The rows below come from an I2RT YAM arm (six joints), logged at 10 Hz.
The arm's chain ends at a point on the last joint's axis. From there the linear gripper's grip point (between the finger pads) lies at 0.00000 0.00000 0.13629 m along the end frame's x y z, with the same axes.
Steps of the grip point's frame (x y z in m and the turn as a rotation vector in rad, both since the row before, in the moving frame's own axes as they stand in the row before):
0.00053 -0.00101 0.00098 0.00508 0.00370 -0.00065
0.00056 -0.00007 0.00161 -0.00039 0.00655 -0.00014
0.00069 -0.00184 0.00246 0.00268 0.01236 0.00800
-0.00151 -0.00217 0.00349 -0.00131 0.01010 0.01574
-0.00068 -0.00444 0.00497 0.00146 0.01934 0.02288
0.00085 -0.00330 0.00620 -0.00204 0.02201 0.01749
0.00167 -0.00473 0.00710 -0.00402 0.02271 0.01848
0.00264 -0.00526 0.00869 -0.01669 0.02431 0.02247
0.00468 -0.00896 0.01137 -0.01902 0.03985 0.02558
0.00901 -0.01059 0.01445 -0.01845 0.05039 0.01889
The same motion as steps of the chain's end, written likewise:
0.00003 -0.00032 0.00098 0.00508 0.00370 -0.00065
-0.00033 -0.00012 0.00161 -0.00039 0.00655 -0.00014
-0.00100 -0.00148 0.00247 0.00268 0.01236 0.00800
-0.00289 -0.00236 0.00350 -0.00131 0.01010 0.01574
-0.00332 -0.00427 0.00500 0.00146 0.01934 0.02288
-0.00215 -0.00360 0.00623 -0.00204 0.02201 0.01749
-0.00142 -0.00531 0.00714 -0.00402 0.02271 0.01848
-0.00065 -0.00757 0.00875 -0.01669 0.02431 0.02247
-0.00072 -0.01162 0.01150 -0.01902 0.03985 0.02558
0.00217 -0.01317 0.01465 -0.01845 0.05039 0.01889

